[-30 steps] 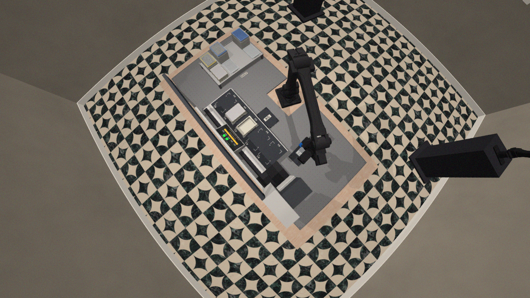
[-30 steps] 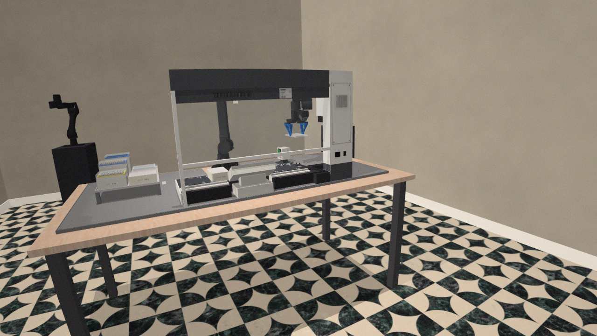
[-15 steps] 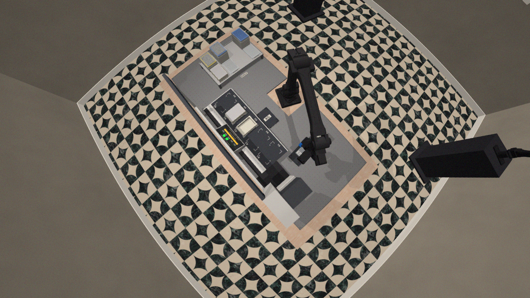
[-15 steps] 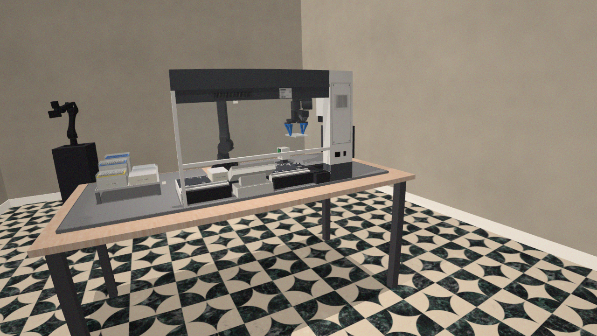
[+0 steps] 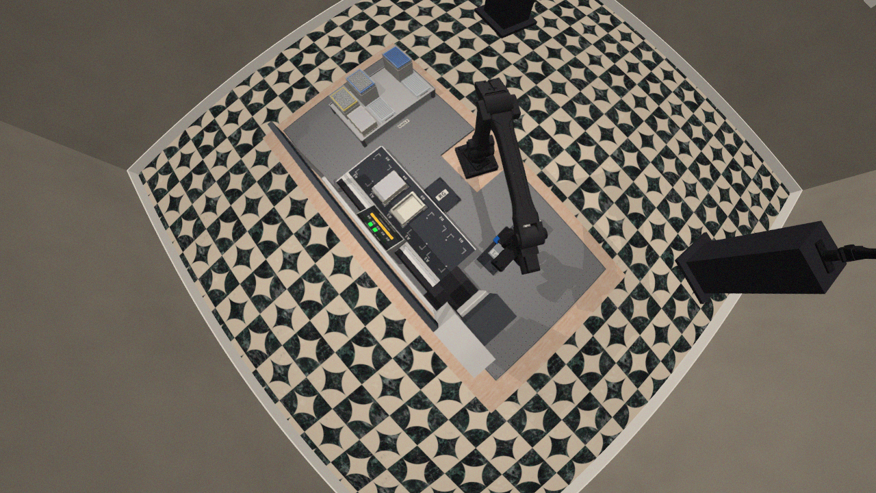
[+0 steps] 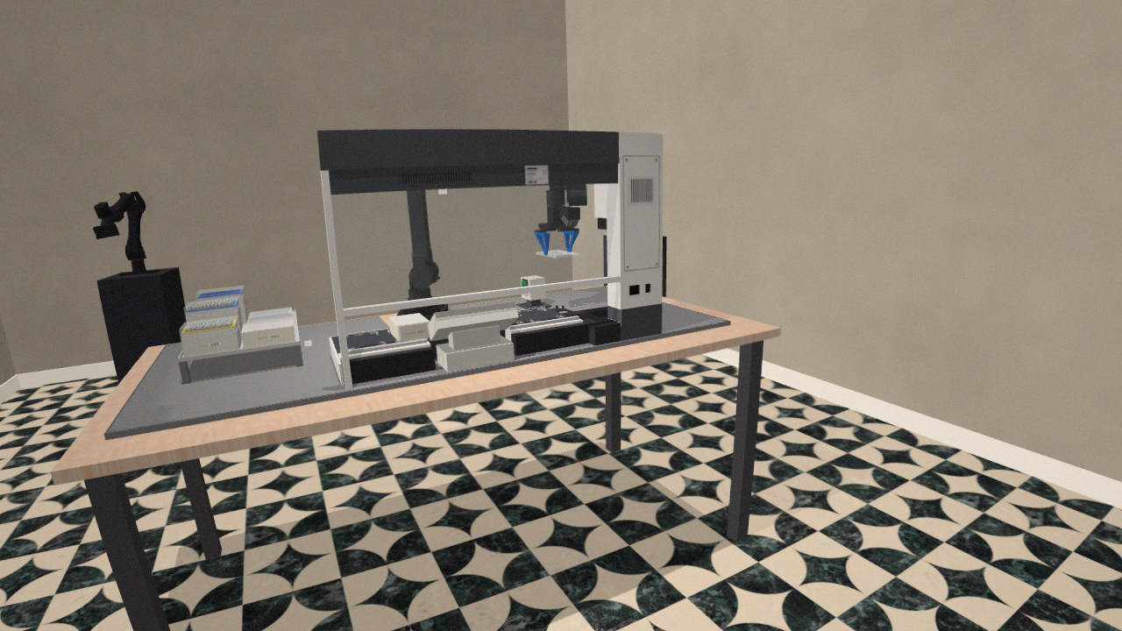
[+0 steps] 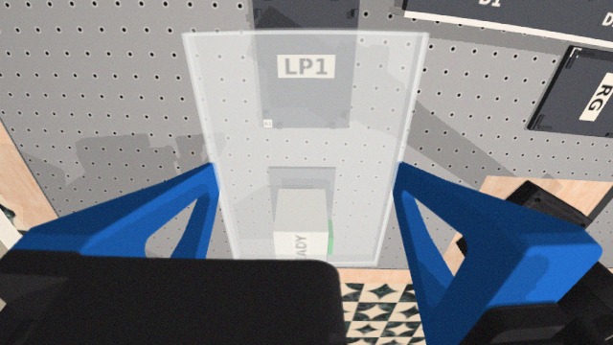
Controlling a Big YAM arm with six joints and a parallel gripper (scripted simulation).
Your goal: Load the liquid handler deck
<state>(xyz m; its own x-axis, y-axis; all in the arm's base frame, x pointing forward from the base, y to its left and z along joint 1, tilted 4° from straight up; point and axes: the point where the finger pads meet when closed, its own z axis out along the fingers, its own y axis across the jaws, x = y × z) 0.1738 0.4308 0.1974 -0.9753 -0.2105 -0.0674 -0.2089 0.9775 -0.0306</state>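
Now: the dark lid park LP1 210 mm below my hand. From my hand the other things lie so: clear plate lid (10 mm below); tower (310 mm ahead, 120 mm to the left, 60 mm above); READY key (180 mm behind, 70 mm to the right, 130 mm below).
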